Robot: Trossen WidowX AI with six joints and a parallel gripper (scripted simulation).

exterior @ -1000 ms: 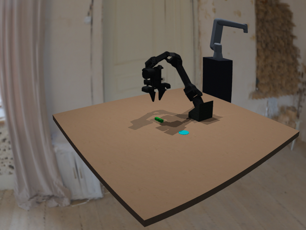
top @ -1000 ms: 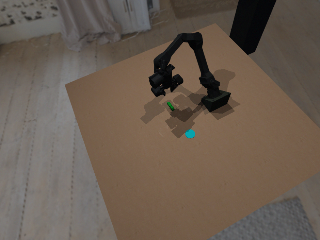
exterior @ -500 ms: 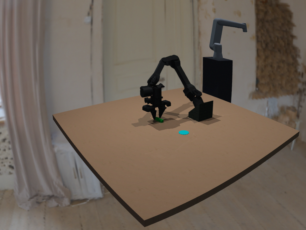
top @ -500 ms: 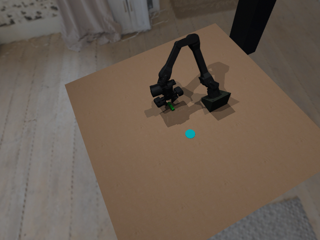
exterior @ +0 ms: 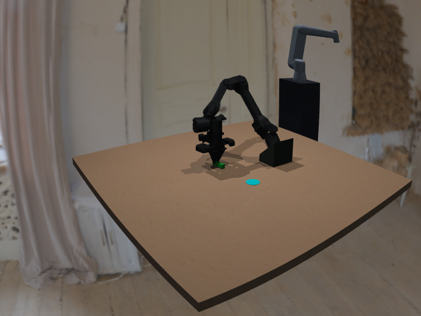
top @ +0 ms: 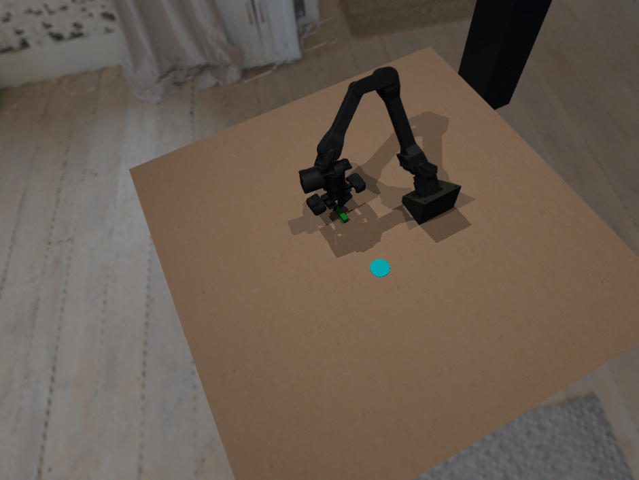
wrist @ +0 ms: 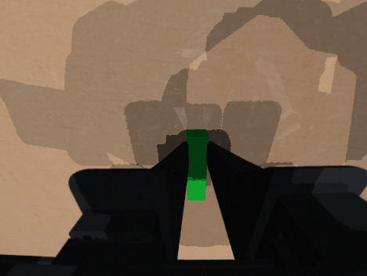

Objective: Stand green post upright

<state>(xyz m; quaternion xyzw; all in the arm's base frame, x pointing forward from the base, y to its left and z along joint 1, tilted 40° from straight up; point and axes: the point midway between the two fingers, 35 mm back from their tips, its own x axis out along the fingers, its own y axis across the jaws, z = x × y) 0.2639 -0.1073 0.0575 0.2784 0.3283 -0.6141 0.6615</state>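
The cyan circle lies 24 cm to the left of my gripper tip, 2 cm behind it and 1 cm below it. Also, from my gripper tip: green post 2 cm to the left.
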